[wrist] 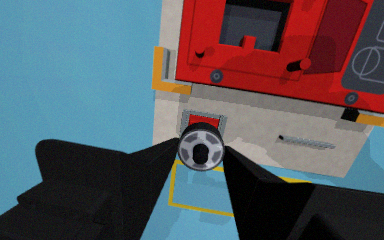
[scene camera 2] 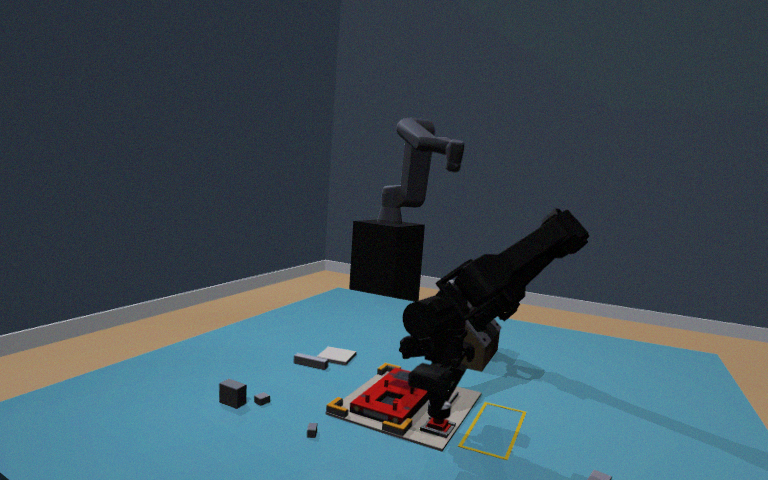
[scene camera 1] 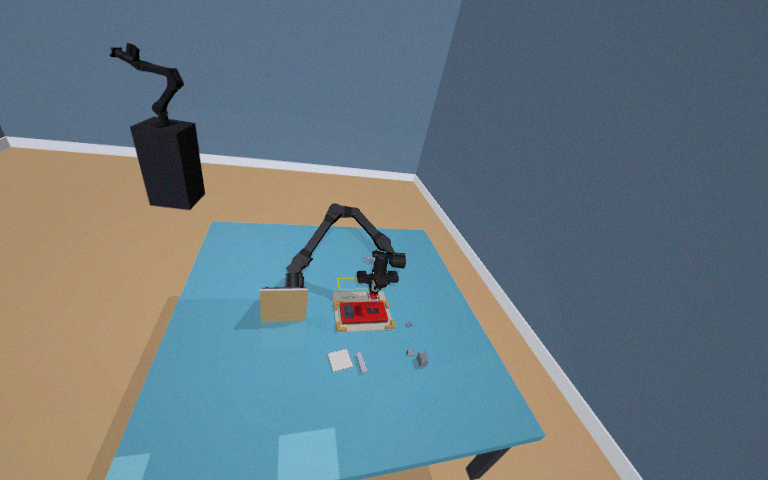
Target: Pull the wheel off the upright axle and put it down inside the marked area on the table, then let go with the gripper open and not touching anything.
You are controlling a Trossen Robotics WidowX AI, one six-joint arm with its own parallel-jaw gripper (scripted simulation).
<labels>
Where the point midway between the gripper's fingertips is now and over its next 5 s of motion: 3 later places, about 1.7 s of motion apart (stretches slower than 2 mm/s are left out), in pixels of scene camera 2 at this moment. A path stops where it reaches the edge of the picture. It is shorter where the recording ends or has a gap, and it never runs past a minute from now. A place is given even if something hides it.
The gripper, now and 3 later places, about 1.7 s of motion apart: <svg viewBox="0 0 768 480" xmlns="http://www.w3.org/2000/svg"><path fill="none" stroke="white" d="M439 408L440 399L442 378L501 379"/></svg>
</labels>
